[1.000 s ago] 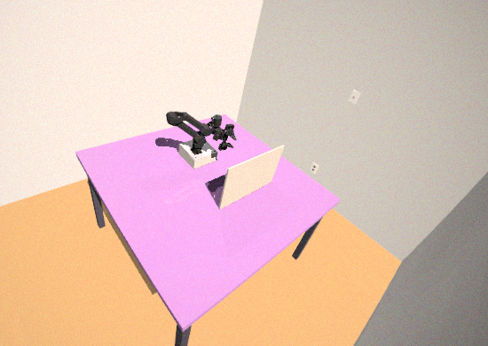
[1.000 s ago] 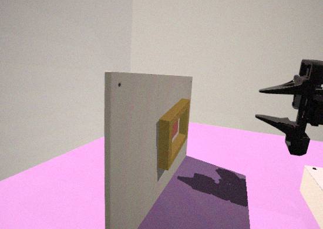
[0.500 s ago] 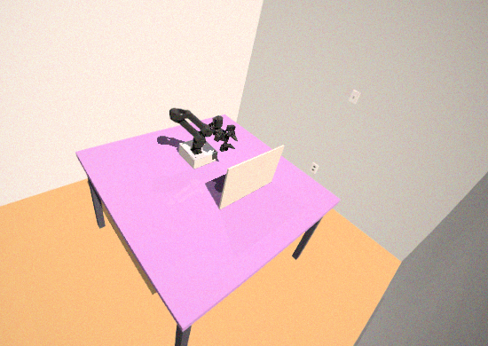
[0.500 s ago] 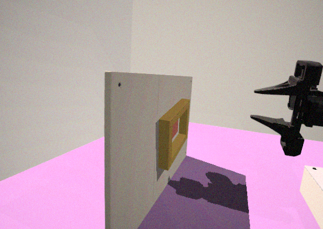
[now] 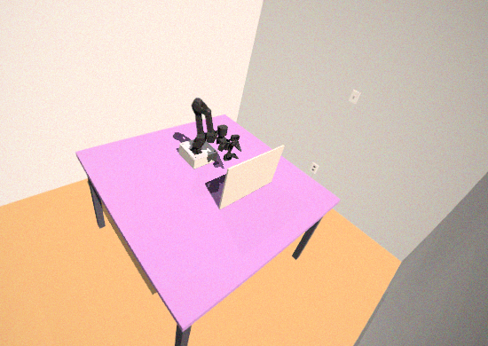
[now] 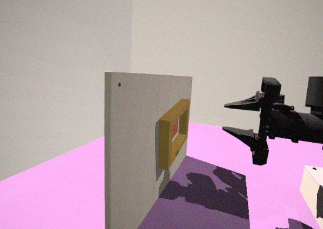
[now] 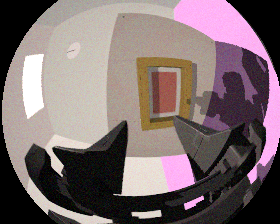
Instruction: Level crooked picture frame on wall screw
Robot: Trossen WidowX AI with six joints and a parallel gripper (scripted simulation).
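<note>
Now: gripper tip 12 cm short of the yellow picture frame and 5 cm above it. From my gripper tip the other things lie so: upright wall panel: 13 cm ahead, 7 cm below.
</note>
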